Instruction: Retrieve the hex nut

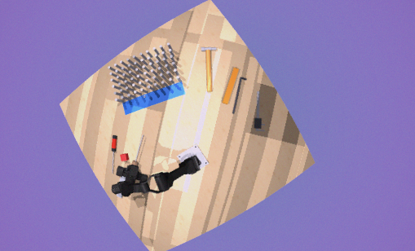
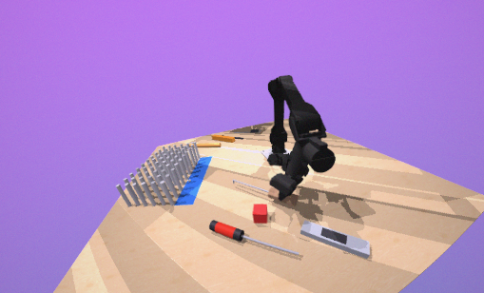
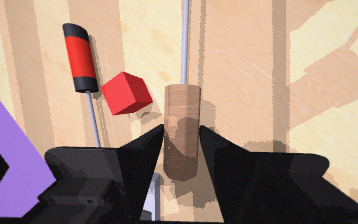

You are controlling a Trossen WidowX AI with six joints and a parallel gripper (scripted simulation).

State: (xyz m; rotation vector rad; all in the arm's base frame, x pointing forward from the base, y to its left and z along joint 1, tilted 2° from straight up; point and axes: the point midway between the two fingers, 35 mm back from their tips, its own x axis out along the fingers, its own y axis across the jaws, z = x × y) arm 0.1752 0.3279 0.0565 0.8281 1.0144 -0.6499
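Right now my gripper tip is 9 cm short of the red cube, 2 cm to the right of it and 1 cm above it. Also, from my gripper tip: flat grey bar 4 cm behind, 17 cm to the left, 2 cm below; thin metal rod tool 6 cm ahead, 9 cm to the right; blue taped strip 26 cm ahead, 35 cm to the right, 3 cm below.
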